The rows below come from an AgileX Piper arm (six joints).
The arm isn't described. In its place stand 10 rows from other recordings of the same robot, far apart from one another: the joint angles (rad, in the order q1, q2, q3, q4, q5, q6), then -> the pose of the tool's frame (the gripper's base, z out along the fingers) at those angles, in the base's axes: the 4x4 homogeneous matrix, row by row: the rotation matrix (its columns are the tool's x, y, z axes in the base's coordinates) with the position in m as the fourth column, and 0 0 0 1 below.
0.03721 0.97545 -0.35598 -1.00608 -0.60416 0.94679 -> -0.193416 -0.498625 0.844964 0.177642; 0.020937 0.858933 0.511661 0.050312; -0.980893 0.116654 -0.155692 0.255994; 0 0 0 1
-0.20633 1.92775 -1.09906 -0.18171 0.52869 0.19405 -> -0.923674 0.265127 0.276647 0.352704; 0.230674 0.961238 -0.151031 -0.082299; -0.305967 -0.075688 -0.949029 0.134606; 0 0 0 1
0.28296 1.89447 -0.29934 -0.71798 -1.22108 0.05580 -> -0.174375 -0.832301 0.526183 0.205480; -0.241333 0.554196 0.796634 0.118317; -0.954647 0.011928 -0.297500 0.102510; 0 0 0 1
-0.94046 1.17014 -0.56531 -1.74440 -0.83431 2.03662 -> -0.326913 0.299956 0.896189 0.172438; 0.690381 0.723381 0.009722 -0.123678; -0.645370 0.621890 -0.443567 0.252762; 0 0 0 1
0.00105 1.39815 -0.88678 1.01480 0.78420 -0.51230 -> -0.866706 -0.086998 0.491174 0.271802; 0.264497 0.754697 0.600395 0.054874; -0.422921 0.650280 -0.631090 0.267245; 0 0 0 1
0.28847 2.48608 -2.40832 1.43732 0.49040 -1.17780 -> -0.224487 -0.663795 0.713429 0.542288; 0.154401 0.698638 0.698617 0.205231; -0.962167 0.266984 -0.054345 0.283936; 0 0 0 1
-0.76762 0.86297 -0.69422 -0.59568 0.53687 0.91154 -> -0.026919 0.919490 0.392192 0.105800; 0.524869 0.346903 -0.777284 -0.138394; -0.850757 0.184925 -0.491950 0.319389; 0 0 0 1
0.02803 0.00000 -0.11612 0.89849 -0.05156 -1.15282 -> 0.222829 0.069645 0.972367 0.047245; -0.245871 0.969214 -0.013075 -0.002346; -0.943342 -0.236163 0.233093 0.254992; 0 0 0 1
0.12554 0.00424 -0.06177 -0.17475 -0.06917 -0.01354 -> 0.231460 -0.095300 0.968165 0.051118; -0.159034 0.978096 0.134298 0.007553; -0.959757 -0.185056 0.211235 0.239955; 0 0 0 1
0.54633 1.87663 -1.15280 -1.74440 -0.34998 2.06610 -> -0.740862 -0.507591 0.439857 0.327589; -0.113664 0.740188 0.662723 0.235165; -0.661969 0.440991 -0.606072 0.194128; 0 0 0 1
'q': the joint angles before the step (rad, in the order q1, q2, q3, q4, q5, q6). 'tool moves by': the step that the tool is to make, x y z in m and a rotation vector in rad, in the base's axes. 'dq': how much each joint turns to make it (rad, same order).
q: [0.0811 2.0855 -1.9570 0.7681 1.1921 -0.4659]
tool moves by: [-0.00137 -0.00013 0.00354 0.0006 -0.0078 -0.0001]
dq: [0.0000 -0.0078 0.0000 0.0000 -0.0001 0.0000]
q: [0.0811 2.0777 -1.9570 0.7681 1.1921 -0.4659]
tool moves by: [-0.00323 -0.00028 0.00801 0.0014 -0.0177 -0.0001]
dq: [0.0000 -0.0177 0.0000 -0.0001 -0.0001 0.0000]
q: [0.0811 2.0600 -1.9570 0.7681 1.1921 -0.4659]
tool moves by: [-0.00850 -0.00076 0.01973 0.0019 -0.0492 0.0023]
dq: [-0.0001 -0.0440 -0.0001 0.0000 -0.0020 -0.0056]
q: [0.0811 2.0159 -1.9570 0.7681 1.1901 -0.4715]
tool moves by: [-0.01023 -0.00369 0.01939 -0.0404 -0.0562 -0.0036]
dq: [-0.0001 -0.0500 -0.0001 -0.0445 -0.0028 -0.0011]
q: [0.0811 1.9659 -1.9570 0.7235 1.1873 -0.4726]
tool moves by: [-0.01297 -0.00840 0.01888 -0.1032 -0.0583 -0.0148]
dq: [0.0000 -0.0585 0.0000 -0.1117 0.0049 0.0084]
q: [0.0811 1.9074 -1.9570 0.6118 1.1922 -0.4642]
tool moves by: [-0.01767 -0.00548 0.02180 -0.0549 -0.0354 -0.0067]
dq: [0.0000 -0.0633 0.0000 -0.0637 0.0289 0.0163]
